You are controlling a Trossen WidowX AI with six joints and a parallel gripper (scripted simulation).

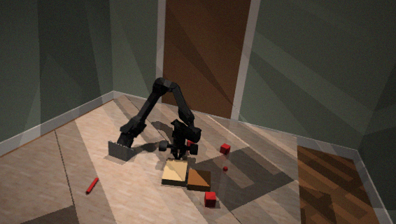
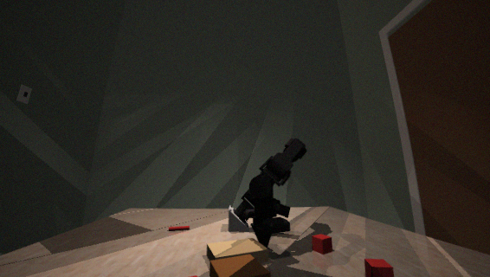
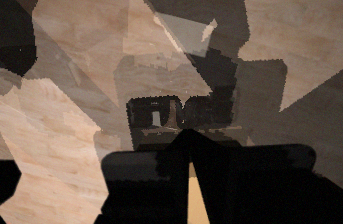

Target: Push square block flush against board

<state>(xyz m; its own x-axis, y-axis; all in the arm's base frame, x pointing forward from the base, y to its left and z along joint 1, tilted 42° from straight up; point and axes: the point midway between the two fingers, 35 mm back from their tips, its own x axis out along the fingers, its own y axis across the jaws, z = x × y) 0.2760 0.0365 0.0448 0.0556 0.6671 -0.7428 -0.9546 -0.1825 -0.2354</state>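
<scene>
The pale tan board is 8 cm to the right of my gripper tip, 2 cm ahead of it and 1 cm above it. Also, from my gripper tip: orange square block: 14 cm ahead, 8 cm to the right, 1 cm above; red stick: 30 cm to the right, 25 cm behind; small red ball: 23 cm ahead, 6 cm to the left.
</scene>
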